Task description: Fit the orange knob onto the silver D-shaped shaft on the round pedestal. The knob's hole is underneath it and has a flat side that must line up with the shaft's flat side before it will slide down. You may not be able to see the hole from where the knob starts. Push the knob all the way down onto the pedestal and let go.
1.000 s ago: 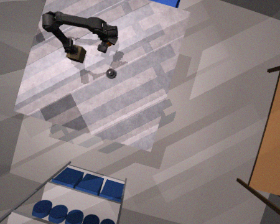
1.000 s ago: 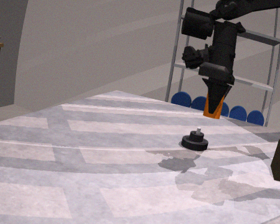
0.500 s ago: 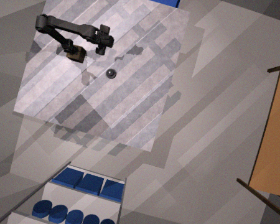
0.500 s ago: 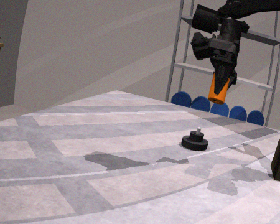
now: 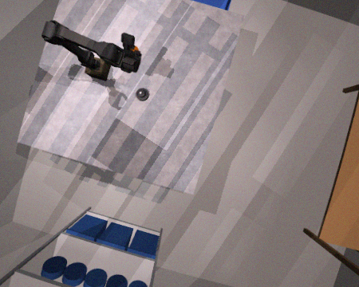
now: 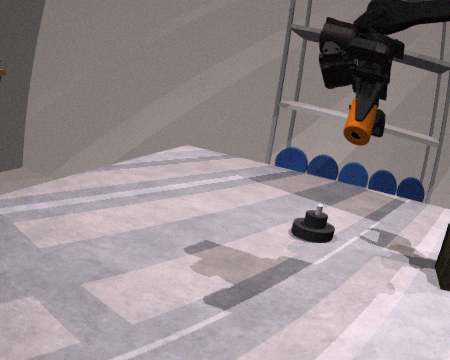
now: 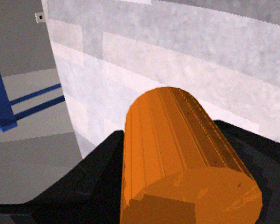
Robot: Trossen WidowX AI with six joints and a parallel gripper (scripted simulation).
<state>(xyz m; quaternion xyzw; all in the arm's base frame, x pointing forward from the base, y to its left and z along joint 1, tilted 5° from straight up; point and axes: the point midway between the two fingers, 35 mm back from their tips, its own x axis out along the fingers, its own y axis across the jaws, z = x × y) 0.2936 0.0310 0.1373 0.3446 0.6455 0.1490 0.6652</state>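
Right now the orange knob is 1 cm behind my gripper tip, 2 cm to the right of it and 3 cm above it. The rest, counted from my gripper tip: round pedestal (2 cm ahead, 20 cm to the right, 19 cm below).
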